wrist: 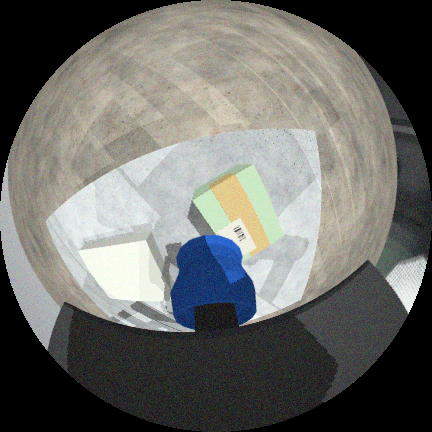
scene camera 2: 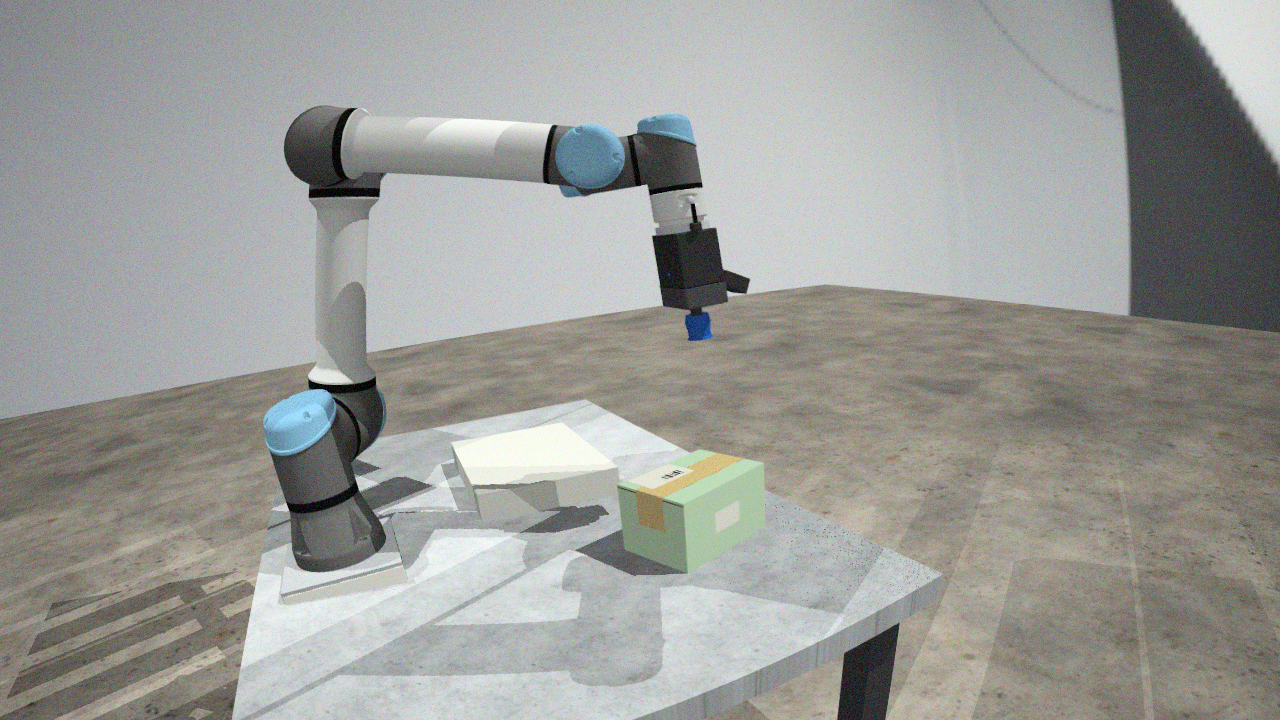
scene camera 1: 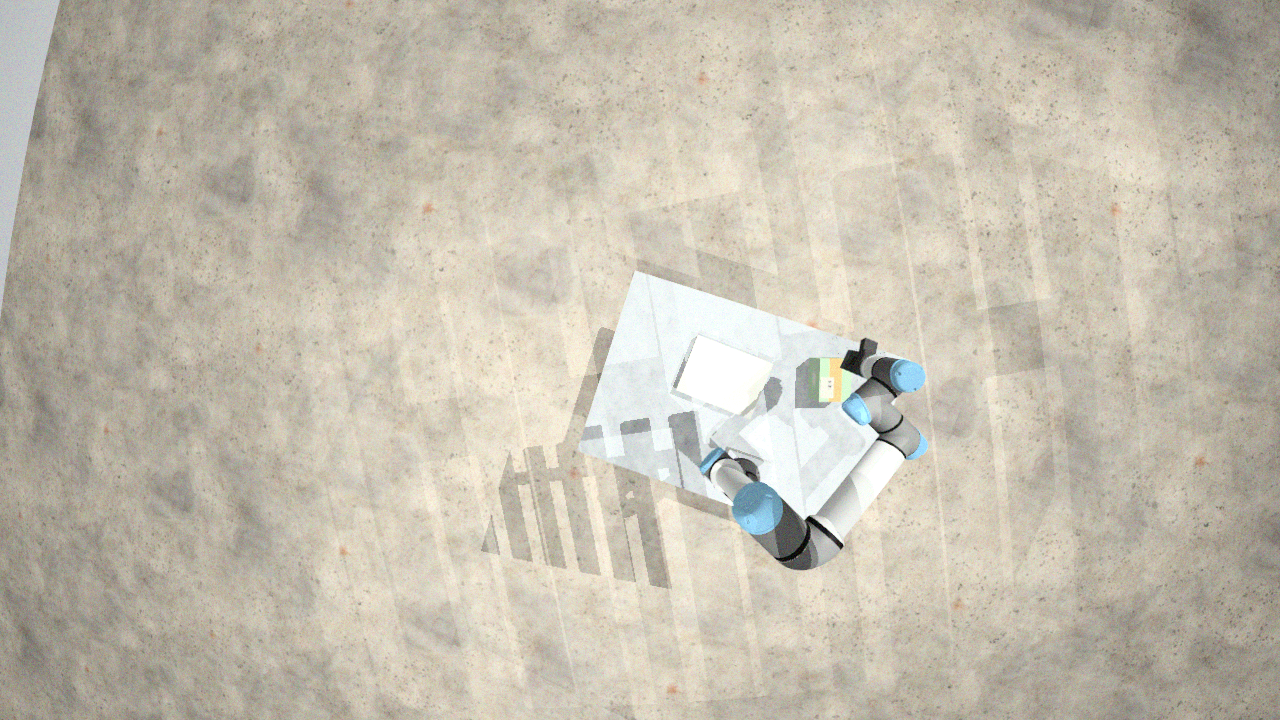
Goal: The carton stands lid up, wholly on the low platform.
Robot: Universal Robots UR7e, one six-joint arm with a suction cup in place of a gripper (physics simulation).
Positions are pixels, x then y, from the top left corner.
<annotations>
pale green carton: wrist; scene camera 2 683,514; scene camera 1
low cream platform: wrist; scene camera 2; scene camera 1 715,373
same spot on pale green carton: (scene camera 1: 828,382) = (wrist: 234,231)
same spot on low cream platform: (scene camera 2: 514,473) = (wrist: 148,286)
</annotations>
